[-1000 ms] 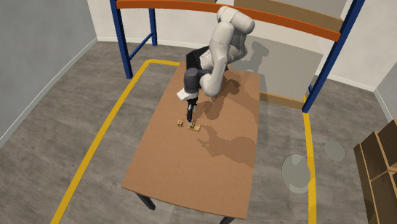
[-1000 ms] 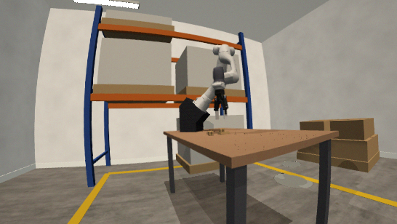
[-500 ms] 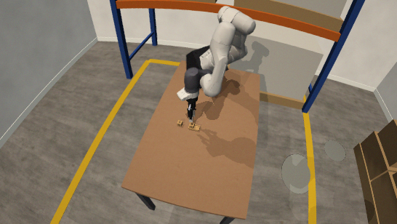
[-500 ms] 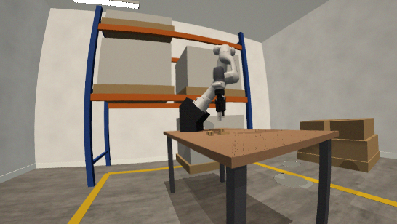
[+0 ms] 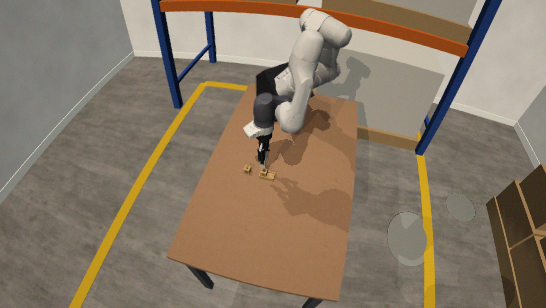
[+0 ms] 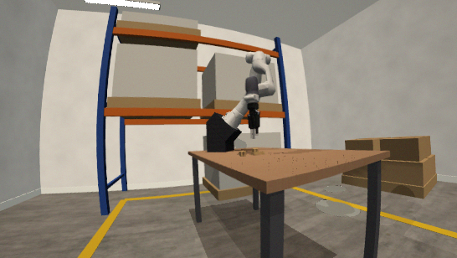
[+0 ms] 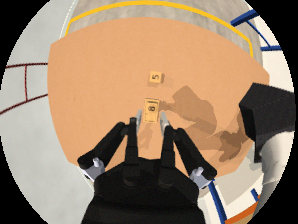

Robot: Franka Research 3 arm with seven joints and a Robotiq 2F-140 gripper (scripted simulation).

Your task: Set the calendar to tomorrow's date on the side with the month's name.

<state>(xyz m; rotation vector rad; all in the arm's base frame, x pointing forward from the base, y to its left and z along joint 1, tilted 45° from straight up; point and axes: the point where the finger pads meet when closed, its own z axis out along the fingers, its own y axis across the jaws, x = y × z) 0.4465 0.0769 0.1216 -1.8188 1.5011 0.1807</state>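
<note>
Right now my hand is 12 cm above the wooden tray, 2 cm to the right of it and 1 cm past it.
</note>
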